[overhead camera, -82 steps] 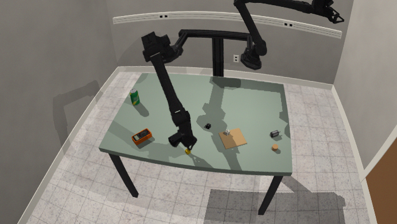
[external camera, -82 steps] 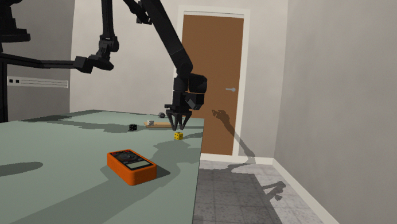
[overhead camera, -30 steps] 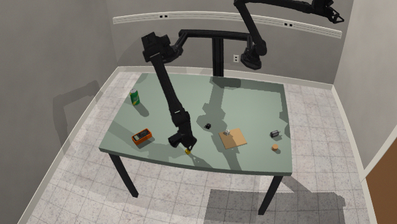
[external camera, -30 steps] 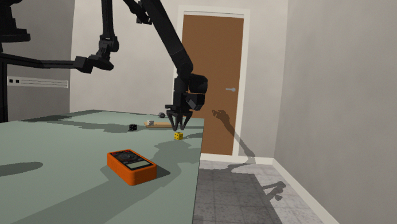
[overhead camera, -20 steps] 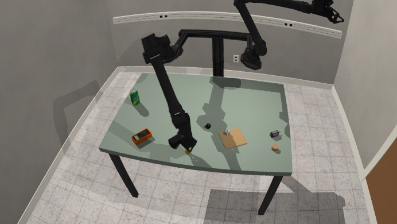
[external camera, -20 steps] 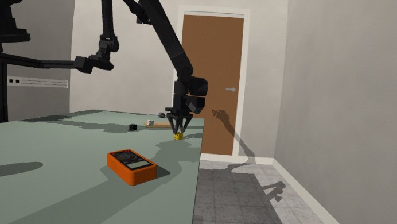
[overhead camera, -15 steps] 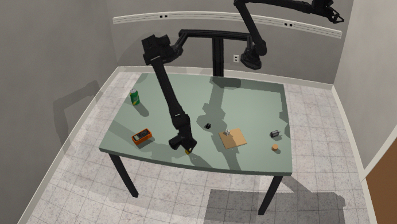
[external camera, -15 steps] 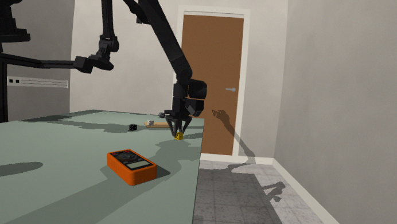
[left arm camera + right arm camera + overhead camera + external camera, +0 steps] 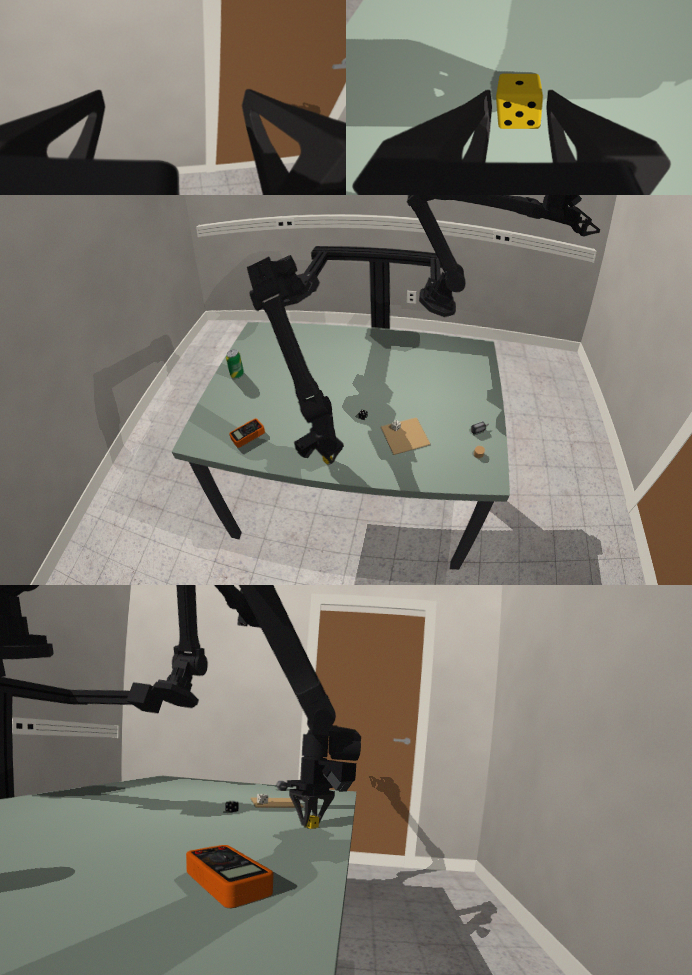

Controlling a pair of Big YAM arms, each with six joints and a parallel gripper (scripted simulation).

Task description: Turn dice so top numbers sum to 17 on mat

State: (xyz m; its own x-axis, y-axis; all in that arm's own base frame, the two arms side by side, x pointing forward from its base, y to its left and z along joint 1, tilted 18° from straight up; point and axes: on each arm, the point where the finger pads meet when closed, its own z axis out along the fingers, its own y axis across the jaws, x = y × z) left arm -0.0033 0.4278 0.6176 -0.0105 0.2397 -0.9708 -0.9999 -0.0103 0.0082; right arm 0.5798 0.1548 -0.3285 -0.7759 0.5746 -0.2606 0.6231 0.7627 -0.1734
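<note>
Now: the yellow die right at my right hand. Round my right hand: black die 22 cm behind, 8 cm to the left; tan mat 15 cm behind, 25 cm to the left, 1 cm below; white die 18 cm behind, 21 cm to the left.
</note>
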